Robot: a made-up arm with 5 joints.
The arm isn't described. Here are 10 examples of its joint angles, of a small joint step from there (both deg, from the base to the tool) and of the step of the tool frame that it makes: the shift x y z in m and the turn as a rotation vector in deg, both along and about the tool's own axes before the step.
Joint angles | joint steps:
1: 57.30 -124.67 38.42 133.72 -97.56 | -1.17 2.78 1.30 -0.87 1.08
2: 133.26 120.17 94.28 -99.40 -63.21 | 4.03 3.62 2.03 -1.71 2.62
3: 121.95 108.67 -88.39 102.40 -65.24 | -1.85 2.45 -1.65 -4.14 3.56
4: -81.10 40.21 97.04 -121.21 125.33 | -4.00 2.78 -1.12 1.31 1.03
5: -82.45 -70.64 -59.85 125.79 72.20 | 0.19 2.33 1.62 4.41 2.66
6: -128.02 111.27 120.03 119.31 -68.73 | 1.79 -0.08 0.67 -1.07 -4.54
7: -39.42 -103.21 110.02 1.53 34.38 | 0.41 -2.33 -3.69 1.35 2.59
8: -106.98 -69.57 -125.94 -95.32 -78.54 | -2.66 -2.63 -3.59 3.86 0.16
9: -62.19 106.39 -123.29 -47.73 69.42 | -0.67 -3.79 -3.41 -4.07 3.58
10: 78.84 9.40 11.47 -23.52 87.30 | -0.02 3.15 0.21 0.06 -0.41
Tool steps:
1: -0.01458 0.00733 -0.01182 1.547 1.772 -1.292
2: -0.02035 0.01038 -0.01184 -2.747 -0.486 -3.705
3: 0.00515 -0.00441 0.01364 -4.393 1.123 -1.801
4: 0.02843 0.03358 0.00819 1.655 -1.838 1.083
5: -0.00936 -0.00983 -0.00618 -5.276 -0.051 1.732
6: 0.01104 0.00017 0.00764 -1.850 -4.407 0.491
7: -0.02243 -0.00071 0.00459 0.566 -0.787 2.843
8: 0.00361 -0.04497 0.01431 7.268 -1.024 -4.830
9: 0.01514 0.00188 -0.03356 1.936 -0.647 -0.617
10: 0.00520 -0.01823 -0.02115 -3.173 -0.473 -0.522
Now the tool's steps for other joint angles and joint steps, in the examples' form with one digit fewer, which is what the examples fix.
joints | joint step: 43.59 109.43 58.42 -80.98 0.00 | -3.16 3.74 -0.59 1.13 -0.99
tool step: -0.0049 -0.0196 -0.0229 -2.71 -3.13 4.10
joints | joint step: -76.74 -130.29 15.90 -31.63 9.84 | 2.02 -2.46 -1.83 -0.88 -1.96
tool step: 0.0203 0.0112 0.0058 0.17 -2.58 -3.62
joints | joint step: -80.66 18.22 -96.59 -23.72 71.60 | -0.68 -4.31 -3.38 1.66 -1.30
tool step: 0.0332 -0.0010 -0.0291 -3.62 -5.86 -1.50
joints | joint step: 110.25 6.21 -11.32 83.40 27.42 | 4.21 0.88 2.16 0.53 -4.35
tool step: -0.0114 -0.0037 0.0272 1.65 -8.41 1.50
